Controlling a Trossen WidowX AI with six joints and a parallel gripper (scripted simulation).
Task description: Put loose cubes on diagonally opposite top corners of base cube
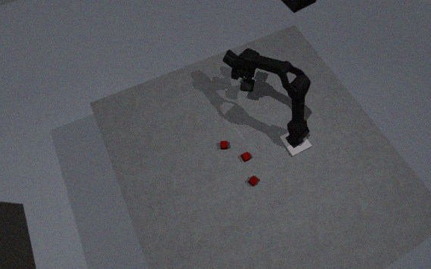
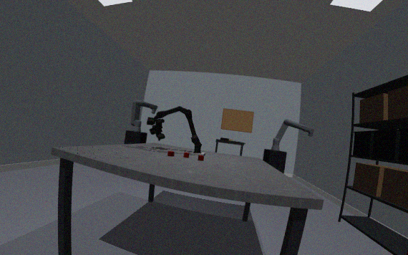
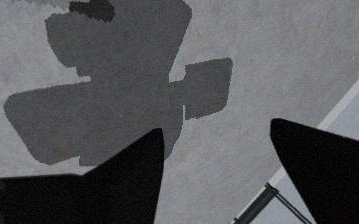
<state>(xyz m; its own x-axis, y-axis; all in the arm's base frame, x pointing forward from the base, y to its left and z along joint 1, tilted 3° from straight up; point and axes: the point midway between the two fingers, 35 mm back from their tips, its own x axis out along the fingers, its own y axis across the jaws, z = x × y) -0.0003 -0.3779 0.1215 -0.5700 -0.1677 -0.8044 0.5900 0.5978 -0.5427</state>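
My gripper tip is now 330 mm to the right of the red cube, 280 mm short of it and 70 mm above it.
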